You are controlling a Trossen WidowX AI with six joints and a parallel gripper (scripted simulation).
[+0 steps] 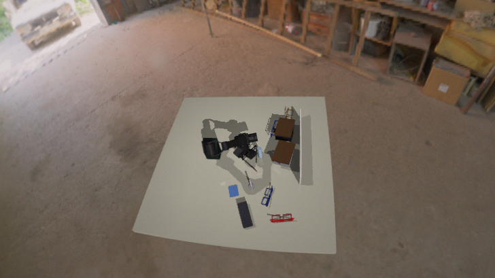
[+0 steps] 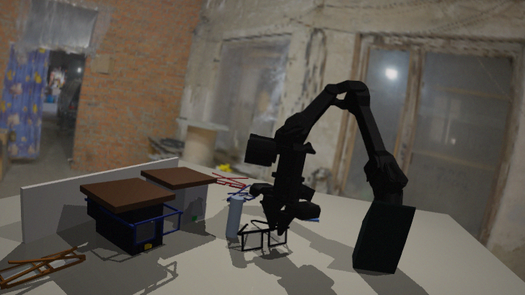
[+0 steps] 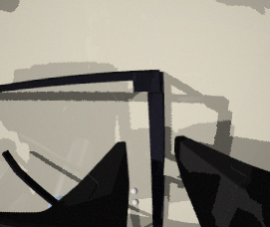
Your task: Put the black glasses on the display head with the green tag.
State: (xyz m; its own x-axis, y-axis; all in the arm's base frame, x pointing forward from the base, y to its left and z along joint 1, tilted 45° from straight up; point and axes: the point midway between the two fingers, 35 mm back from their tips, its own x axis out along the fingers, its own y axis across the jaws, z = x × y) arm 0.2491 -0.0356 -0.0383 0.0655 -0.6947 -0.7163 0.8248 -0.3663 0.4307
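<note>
Now: gripper tip 27 cm to the left of the blue cloth, 4 cm past it and 3 cm above it. Round my gripper tip: black head: 23 cm to the left, 23 cm ahead, 3 cm above; then pale blue cylinder: 10 cm ahead, 2 cm to the left, 2 cm above; then stand: 22 cm to the right, 8 cm ahead.
</note>
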